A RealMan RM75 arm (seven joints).
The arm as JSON. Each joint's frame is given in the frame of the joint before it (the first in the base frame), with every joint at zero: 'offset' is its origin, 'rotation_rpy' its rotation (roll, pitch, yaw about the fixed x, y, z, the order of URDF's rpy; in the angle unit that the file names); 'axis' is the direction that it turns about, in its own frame. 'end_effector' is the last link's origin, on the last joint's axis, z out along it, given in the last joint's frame.
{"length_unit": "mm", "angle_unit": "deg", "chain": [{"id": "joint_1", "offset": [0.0, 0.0, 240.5], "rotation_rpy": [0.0, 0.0, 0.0], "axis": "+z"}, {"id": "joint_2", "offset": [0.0, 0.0, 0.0], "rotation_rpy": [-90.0, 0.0, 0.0], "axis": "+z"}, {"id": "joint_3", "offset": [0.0, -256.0, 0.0], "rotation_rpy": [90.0, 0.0, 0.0], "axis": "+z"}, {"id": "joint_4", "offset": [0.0, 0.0, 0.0], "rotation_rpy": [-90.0, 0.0, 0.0], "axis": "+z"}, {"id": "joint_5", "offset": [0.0, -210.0, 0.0], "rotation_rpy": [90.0, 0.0, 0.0], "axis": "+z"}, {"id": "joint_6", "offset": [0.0, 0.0, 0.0], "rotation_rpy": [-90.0, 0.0, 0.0], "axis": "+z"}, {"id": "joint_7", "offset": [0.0, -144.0, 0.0], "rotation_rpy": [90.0, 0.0, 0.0], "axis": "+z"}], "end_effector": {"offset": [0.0, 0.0, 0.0], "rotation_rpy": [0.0, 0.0, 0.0]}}
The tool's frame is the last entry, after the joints.
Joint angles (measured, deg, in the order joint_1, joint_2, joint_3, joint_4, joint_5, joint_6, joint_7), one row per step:
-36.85 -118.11 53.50 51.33 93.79 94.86 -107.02
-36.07 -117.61 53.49 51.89 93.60 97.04 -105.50
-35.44 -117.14 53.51 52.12 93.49 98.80 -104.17
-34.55 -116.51 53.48 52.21 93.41 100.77 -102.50
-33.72 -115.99 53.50 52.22 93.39 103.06 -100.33
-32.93 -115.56 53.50 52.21 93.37 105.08 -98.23
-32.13 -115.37 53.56 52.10 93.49 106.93 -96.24
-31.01 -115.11 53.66 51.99 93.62 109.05 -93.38
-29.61 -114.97 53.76 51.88 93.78 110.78 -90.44
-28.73 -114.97 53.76 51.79 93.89 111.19 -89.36
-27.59 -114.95 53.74 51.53 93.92 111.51 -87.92
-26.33 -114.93 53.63 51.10 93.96 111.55 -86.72
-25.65 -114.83 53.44 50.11 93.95 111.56 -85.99
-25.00 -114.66 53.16 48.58 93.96 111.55 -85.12
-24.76 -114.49 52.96 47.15 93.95 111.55 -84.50
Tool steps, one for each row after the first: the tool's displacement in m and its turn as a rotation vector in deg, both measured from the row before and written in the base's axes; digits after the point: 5 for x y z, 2 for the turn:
-0.00364 -0.00594 0.00429 0.03 0.34 -2.20
-0.00372 -0.00490 0.00318 -0.06 0.33 -1.71
-0.00607 -0.00589 0.00391 0.01 0.41 -1.71
-0.00548 -0.00699 0.00296 -0.10 0.34 -2.32
-0.00510 -0.00647 0.00257 0.00 0.21 -2.11
-0.00491 -0.00676 0.00074 -0.22 0.09 -1.83
-0.00670 -0.00842 0.00118 0.11 0.07 -2.37
-0.00788 -0.00870 0.00053 0.38 -0.04 -1.89
-0.00492 -0.00398 -0.00019 0.27 -0.02 -0.13
-0.00649 -0.00473 -0.00025 0.52 -0.14 0.03
-0.00753 -0.00463 -0.00043 0.56 -0.16 0.67
-0.00576 -0.00284 -0.00075 0.10 -0.37 0.91
-0.00686 -0.00308 -0.00118 0.01 -0.53 1.22
-0.00444 -0.00171 -0.00118 -0.15 -0.49 0.89

